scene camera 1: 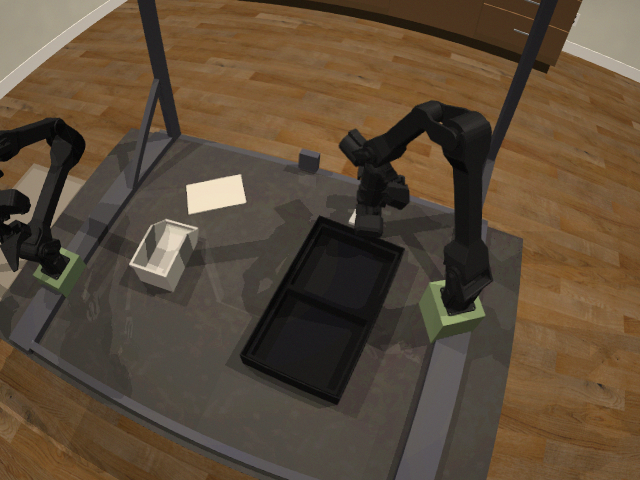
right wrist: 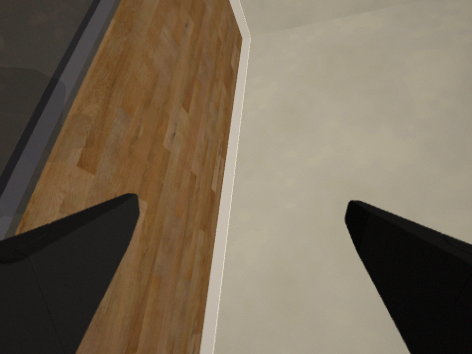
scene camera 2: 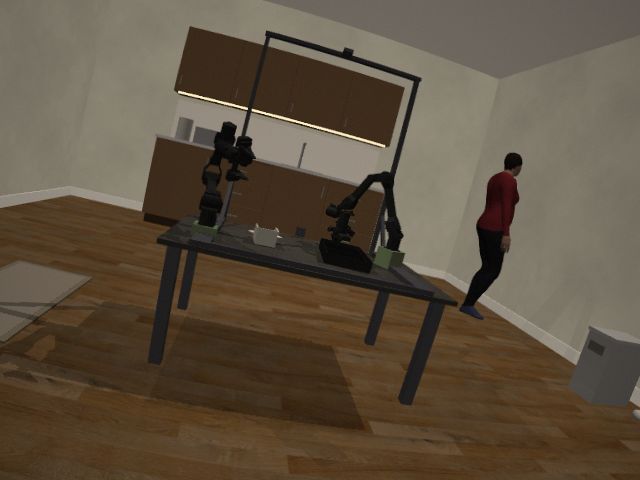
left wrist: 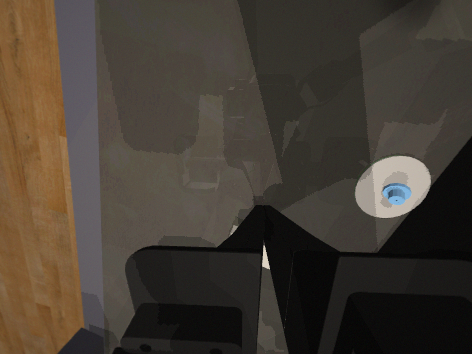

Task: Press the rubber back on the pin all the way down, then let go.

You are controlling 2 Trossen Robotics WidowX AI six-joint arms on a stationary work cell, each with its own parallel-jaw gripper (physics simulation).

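Frame: origin at the left arm's base, x back, y right, z up, level; millimetres.
Seen in the pictures: left gripper, fingertip midpoint: [left wrist: 262, 212]; right gripper, fingertip midpoint: [right wrist: 244, 207] [scene camera 2: 251, 169]; left arm's base, origin of the base link: [scene camera 1: 457, 299] [scene camera 2: 391, 249]; right arm's base, origin of the base link: [scene camera 1: 55, 265] [scene camera 2: 206, 224].
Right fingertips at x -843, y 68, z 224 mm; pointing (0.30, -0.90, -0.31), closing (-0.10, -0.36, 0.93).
Pixels of each thing's middle, then the offset from my right fingertips to it.
- round white disc, body centre: [left wrist: 396, 191] dx +728, dy +158, dz -313 mm
- white block, body centre: [left wrist: 259, 250] dx +704, dy +234, dz -313 mm
- black two-compartment tray, body centre: [scene camera 1: 327, 304] [scene camera 2: 343, 254] dx +591, dy +4, dz -292 mm
- white bin, body centre: [scene camera 1: 166, 250] [scene camera 2: 265, 234] dx +250, dy +185, dz -282 mm
- cream sheet, body centre: [scene camera 1: 215, 194] dx +371, dy +365, dz -315 mm
- small grey block, body centre: [scene camera 1: 309, 160] [scene camera 2: 300, 232] dx +623, dy +415, dz -286 mm
A round white disc [left wrist: 367, 192] lies on the table in the left wrist view, right of the fingers, with the blue rubber back [left wrist: 396, 193] upright on its middle; the pin is hidden inside, and how far down the rubber sits is unclear. My left gripper [left wrist: 262, 212] [scene camera 1: 368, 228] [scene camera 2: 339, 240] is shut with nothing between its fingers, above the table and apart from the rubber back. A white block [left wrist: 265, 259] is mostly hidden behind the left fingers. My right gripper [right wrist: 244, 207] [scene camera 2: 238, 177] is open and empty, raised at the picture's left in both scene views.
A black two-compartment tray [scene camera 1: 327, 308] [scene camera 2: 345, 259] lies beside my left gripper. A white bin [scene camera 1: 164, 277] [scene camera 2: 265, 237] and a cream sheet [scene camera 1: 216, 194] lie farther left in scene camera 1. A small grey block [scene camera 1: 309, 161] stands at the table's far edge.
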